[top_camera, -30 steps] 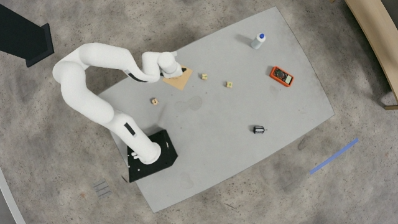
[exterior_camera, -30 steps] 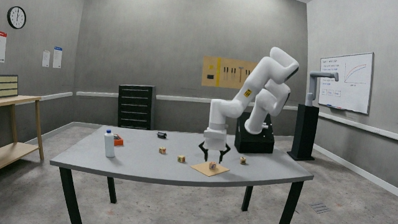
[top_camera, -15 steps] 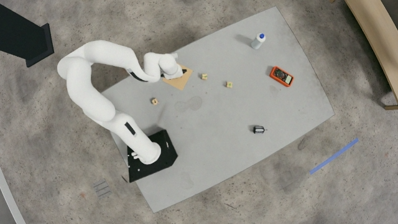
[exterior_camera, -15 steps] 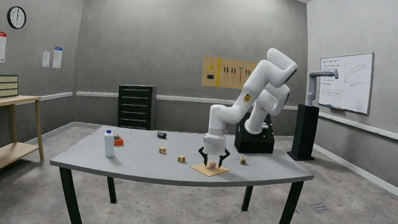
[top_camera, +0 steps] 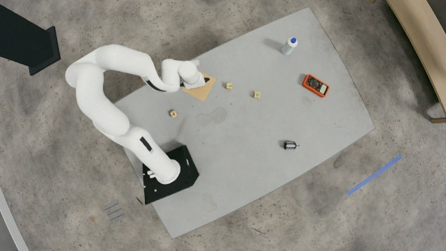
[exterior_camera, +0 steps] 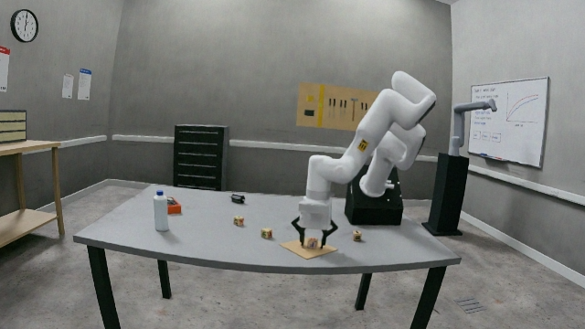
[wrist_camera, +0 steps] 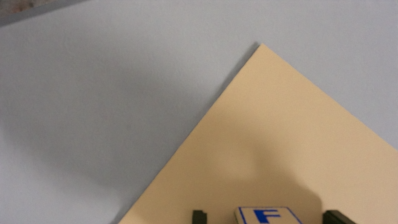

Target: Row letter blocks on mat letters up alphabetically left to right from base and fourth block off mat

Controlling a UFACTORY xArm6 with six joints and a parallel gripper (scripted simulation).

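The tan mat is 1 cm ahead of my hand and 2 cm below it. Also, from my hand: white bottle (55 cm ahead, 2 cm to the left, 4 cm above); orange multimeter (62 cm ahead, 24 cm to the right, 1 cm below); small black object (36 cm ahead, 49 cm to the right, 1 cm below).
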